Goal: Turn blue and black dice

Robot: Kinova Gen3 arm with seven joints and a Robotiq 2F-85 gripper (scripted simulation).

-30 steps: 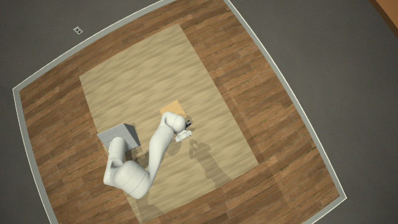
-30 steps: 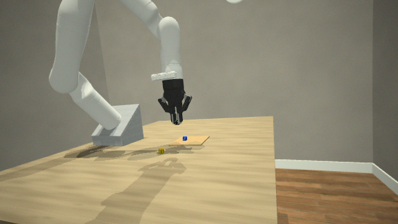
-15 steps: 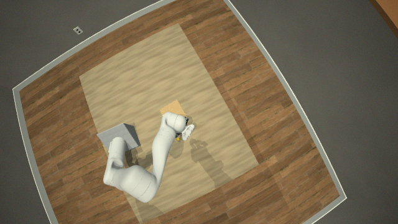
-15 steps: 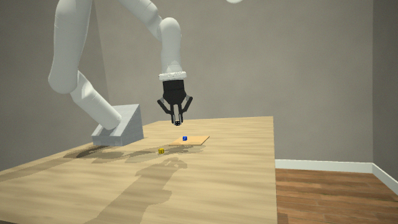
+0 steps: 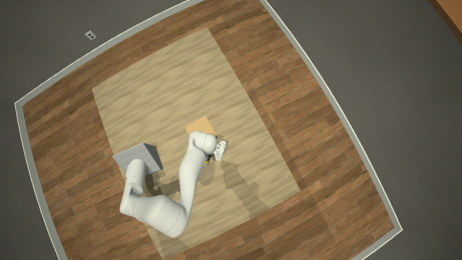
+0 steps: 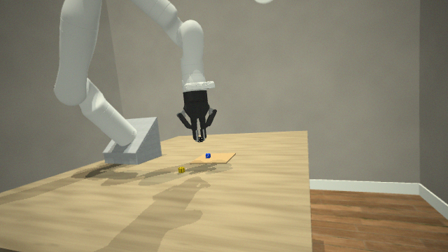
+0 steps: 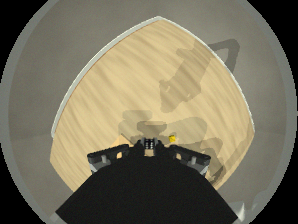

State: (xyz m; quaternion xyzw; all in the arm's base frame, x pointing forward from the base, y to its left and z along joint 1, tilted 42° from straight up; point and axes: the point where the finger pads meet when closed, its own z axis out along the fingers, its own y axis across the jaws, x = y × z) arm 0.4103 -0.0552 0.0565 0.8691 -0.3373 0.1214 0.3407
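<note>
My hand is 6 cm past the yellow die, 4 cm to the left of it and 11 cm above it. Round my hand: black die (1 cm below); then tan mat (3 cm behind, 13 cm to the left, 11 cm below); then blue die (5 cm behind, 13 cm to the left, 10 cm below).
</note>
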